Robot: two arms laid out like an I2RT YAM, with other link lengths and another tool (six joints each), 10 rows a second.
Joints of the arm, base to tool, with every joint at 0 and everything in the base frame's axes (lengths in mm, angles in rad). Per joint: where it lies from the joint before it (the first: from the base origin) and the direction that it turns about. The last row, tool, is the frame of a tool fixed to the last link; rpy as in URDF.
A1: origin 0 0 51.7 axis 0 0 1
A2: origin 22.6 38.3 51.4 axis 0 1 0
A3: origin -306.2 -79.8 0 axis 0 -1 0
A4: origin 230.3 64.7 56.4 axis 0 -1 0
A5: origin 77.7 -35.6 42.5 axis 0 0 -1
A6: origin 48.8 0 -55.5 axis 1 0 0
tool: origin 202 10 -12 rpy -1.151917 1.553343 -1.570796
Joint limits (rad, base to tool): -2.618..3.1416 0..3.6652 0..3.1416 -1.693..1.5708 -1.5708..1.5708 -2.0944..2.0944
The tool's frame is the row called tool.
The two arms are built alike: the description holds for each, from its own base.
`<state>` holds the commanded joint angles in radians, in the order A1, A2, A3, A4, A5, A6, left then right.
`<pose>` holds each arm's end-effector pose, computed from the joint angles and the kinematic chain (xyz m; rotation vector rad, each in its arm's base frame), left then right.
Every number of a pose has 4 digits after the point. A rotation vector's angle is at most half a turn.
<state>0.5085 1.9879 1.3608 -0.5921 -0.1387 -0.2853 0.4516 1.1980 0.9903 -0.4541 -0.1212 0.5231</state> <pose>0.3815 0.2452 -0.0212 -0.9697 2.4447 -0.2803 0.3395 0.2007 0.1818 0.1895 2.4006 0.1501</pose>
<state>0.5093 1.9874 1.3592 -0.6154 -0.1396 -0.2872 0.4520 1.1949 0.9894 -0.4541 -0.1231 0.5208</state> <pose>0.3742 0.2418 -0.0233 -0.9858 2.4632 -0.2849 0.3387 0.2011 0.1825 0.1854 2.3985 0.1523</pose>
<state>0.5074 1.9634 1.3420 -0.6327 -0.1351 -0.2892 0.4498 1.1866 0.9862 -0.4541 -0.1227 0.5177</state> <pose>0.3670 0.2355 -0.0199 -0.9904 2.4707 -0.2943 0.3380 0.1996 0.1840 0.1855 2.3923 0.1524</pose>
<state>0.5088 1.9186 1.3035 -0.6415 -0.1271 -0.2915 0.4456 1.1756 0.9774 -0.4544 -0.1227 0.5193</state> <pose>0.3563 0.2279 -0.0141 -0.9943 2.4689 -0.3053 0.3364 0.1971 0.1837 0.1924 2.3906 0.1523</pose>
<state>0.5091 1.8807 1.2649 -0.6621 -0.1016 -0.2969 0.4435 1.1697 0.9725 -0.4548 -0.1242 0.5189</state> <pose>0.3440 0.2138 -0.0129 -1.0071 2.4774 -0.3452 0.3352 0.1960 0.1835 0.1935 2.3902 0.1530</pose>
